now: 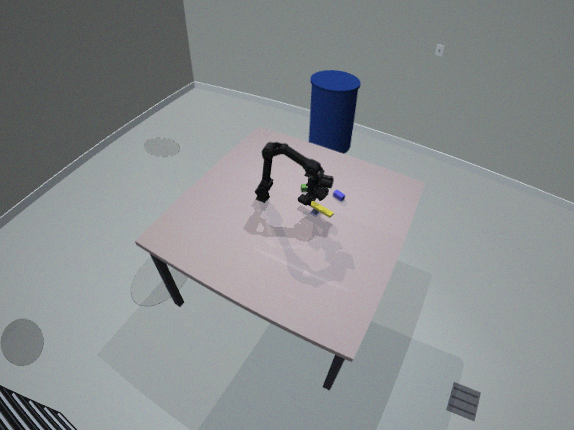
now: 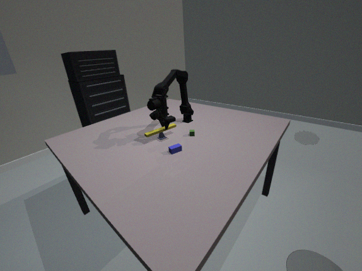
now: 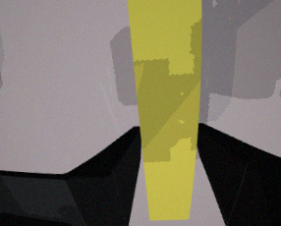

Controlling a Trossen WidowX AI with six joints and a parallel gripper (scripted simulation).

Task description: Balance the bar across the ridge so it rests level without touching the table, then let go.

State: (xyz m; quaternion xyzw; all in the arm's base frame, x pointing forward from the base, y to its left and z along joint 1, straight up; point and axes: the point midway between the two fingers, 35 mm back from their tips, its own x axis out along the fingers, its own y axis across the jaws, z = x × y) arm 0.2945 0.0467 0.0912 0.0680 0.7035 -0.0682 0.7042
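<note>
My gripper tip is 30 mm short of the yellow bar and 10 mm to the left of it. Also, from my gripper tip: green cube 110 mm behind, 140 mm to the left, 40 mm below; then blue block 100 mm ahead, 180 mm to the left, 40 mm below.
</note>
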